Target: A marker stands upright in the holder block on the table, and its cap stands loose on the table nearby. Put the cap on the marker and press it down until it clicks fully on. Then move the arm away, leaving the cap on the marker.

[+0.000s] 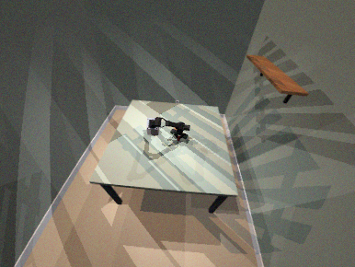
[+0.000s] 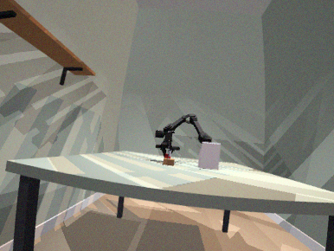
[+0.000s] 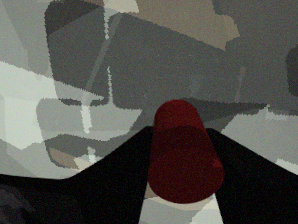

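The holder block is 2 cm behind my gripper tip, 15 cm to the left of it and 1 cm below it. Round my gripper tip: red cap: 1 cm above.
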